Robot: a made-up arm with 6 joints. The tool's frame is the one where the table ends. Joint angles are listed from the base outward.
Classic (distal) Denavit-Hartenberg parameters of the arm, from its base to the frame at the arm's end. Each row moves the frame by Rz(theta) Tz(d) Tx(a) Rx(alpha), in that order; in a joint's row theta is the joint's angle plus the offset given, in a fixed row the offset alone. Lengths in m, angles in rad.
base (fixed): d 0.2  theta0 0  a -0.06  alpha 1.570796
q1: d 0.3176  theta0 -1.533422  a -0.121  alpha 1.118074
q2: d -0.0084  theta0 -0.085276  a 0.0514  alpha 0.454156
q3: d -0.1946  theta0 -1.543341  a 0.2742  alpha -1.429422
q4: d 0.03  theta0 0  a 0.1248  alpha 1.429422
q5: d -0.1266  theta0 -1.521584  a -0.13  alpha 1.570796
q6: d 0  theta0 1.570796  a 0.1  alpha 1.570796
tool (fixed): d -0.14  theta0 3.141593  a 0  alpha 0
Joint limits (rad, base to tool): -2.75..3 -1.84..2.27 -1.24..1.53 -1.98..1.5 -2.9..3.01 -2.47..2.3
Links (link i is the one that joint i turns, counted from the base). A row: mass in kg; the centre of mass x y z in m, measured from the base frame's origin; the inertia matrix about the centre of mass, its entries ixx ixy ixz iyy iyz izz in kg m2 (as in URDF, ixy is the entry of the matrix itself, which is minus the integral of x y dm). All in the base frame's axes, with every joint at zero. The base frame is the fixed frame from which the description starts. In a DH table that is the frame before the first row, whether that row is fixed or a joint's. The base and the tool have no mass.
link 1: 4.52; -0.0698 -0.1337 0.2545; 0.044 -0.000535 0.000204 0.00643 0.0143 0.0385
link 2: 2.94; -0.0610 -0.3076 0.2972; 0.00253 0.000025 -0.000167 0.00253 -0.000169 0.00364
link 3: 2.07; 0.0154 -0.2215 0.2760; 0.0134 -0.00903 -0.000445 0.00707 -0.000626 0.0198
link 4: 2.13; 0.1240 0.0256 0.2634; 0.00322 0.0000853 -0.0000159 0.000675 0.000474 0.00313
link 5: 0.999; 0.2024 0.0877 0.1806; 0.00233 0 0.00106 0.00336 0 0.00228
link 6: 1.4; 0.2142 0.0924 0.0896; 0.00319 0 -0.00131 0.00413 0 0.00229
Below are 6 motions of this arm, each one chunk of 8 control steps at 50 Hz.
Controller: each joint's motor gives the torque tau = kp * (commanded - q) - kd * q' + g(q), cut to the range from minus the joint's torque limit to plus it. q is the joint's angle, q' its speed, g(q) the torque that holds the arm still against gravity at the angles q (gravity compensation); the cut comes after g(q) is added. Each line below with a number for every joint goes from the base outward.
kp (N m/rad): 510 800 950 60 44 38
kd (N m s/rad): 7.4 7.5 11 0.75 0.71 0.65
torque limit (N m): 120 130 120 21 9.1 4.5
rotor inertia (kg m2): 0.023 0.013 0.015 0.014 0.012 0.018
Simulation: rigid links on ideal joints. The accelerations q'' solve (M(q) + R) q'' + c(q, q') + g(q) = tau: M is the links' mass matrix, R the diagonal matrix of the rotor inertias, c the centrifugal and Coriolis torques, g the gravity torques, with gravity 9.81 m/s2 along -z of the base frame. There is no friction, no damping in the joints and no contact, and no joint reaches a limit. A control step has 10 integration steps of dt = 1/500 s. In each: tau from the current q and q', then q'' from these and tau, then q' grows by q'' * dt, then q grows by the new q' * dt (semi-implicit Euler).
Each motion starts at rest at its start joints. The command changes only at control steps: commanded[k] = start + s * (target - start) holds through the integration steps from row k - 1 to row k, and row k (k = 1, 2, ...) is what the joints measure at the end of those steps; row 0 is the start. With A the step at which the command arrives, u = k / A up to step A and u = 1 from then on. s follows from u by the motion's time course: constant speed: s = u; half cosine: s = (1 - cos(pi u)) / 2; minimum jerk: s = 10 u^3 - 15 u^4 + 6 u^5; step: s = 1 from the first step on.
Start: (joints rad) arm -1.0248 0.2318 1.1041 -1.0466 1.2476 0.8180
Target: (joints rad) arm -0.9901 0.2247 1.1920 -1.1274 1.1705 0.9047
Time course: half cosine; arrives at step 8
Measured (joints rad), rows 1 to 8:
1: -1.0239 0.2304 1.1062 -1.0475 1.2481 0.8189
2: -1.0211 0.2268 1.1127 -1.0522 1.2495 0.8230
3: -1.0162 0.2228 1.1240 -1.0633 1.2511 0.8324
4: -1.0098 0.2201 1.1390 -1.0809 1.2503 0.8481
5: -1.0027 0.2196 1.1561 -1.1019 1.2436 0.8687
6: -0.9961 0.2217 1.1728 -1.1213 1.2280 0.8904
7: -0.9910 0.2259 1.1867 -1.1344 1.2028 0.9085
8: -0.9884 0.2314 1.1955 -1.1384 1.1707 0.9182

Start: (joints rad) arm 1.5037 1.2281 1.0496 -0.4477 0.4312 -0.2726
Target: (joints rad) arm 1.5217 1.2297 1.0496 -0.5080 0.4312 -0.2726
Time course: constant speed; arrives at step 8
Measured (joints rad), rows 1 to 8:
1: 1.5045 1.2280 1.0494 -0.4501 0.4313 -0.2726
2: 1.5064 1.2278 1.0489 -0.4566 0.4316 -0.2726
3: 1.5088 1.2278 1.0487 -0.4665 0.4322 -0.2729
4: 1.5113 1.2280 1.0488 -0.4773 0.4326 -0.2733
5: 1.5137 1.2284 1.0491 -0.4874 0.4321 -0.2736
6: 1.5161 1.2289 1.0495 -0.4959 0.4309 -0.2736
7: 1.5185 1.2293 1.0497 -0.5028 0.4295 -0.2732
8: 1.5210 1.2297 1.0498 -0.5090 0.4286 -0.2727

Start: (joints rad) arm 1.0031 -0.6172 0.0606 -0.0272 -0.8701 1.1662
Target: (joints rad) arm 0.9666 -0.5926 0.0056 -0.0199 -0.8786 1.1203
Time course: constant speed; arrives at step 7
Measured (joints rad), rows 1 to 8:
1: 1.0010 -0.6125 0.0558 -0.0305 -0.8682 1.1642
2: 0.9954 -0.6086 0.0487 -0.0348 -0.8644 1.1581
3: 0.9887 -0.6054 0.0405 -0.0371 -0.8619 1.1484
4: 0.9828 -0.6024 0.0319 -0.0359 -0.8629 1.1377
5: 0.9777 -0.5994 0.0234 -0.0320 -0.8670 1.1288
6: 0.9729 -0.5964 0.0148 -0.0270 -0.8727 1.1229
7: 0.9680 -0.5934 0.0061 -0.0221 -0.8787 1.1193
8: 0.9649 -0.5951 0.0023 -0.0146 -0.8859 1.1181

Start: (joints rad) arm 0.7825 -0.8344 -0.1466 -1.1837 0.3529 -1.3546
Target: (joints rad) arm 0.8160 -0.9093 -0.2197 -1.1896 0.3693 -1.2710
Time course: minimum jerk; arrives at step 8
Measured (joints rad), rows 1 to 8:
1: 0.7826 -0.8347 -0.1468 -1.1836 0.3530 -1.3539
2: 0.7832 -0.8369 -0.1483 -1.1829 0.3539 -1.3488
3: 0.7854 -0.8436 -0.1538 -1.1809 0.3565 -1.3343
4: 0.7900 -0.8568 -0.1656 -1.1774 0.3613 -1.3099
5: 0.7974 -0.8763 -0.1840 -1.1736 0.3672 -1.2819
6: 0.8066 -0.8988 -0.2065 -1.1714 0.3722 -1.2617
7: 0.8155 -0.9186 -0.2277 -1.1740 0.3743 -1.2591
8: 0.8217 -0.9306 -0.2418 -1.1831 0.3727 -1.2750

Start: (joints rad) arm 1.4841 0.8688 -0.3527 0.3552 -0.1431 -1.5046
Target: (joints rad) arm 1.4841 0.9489 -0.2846 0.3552 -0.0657 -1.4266
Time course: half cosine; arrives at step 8
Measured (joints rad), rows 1 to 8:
1: 1.4853 0.8705 -0.3520 0.3531 -0.1431 -1.5043
2: 1.4890 0.8762 -0.3489 0.3463 -0.1422 -1.5025
3: 1.4940 0.8865 -0.3422 0.3368 -0.1386 -1.4973
4: 1.4974 0.9004 -0.3316 0.3292 -0.1304 -1.4871
5: 1.4970 0.9165 -0.3178 0.3276 -0.1168 -1.4719
6: 1.4921 0.9330 -0.3019 0.3340 -0.0986 -1.4530
7: 1.4836 0.9476 -0.2861 0.3479 -0.0783 -1.4329
8: 1.4736 0.9577 -0.2732 0.3672 -0.0590 -1.4147

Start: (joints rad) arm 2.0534 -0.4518 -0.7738 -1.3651 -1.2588 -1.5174
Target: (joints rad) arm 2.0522 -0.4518 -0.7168 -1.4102 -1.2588 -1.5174
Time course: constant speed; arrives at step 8
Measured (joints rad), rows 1 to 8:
1: 2.0535 -0.4542 -0.7702 -1.3659 -1.2620 -1.5178
2: 2.0531 -0.4553 -0.7644 -1.3678 -1.2688 -1.5188
3: 2.0523 -0.4550 -0.7570 -1.3716 -1.2735 -1.5200
4: 2.0514 -0.4540 -0.7487 -1.3772 -1.2726 -1.5208
5: 2.0507 -0.4525 -0.7400 -1.3843 -1.2668 -1.5207
6: 2.0505 -0.4511 -0.7314 -1.3922 -1.2592 -1.5199
7: 2.0507 -0.4499 -0.7231 -1.4002 -1.2528 -1.5186
8: 2.0513 -0.4492 -0.7153 -1.4080 -1.2493 -1.5172

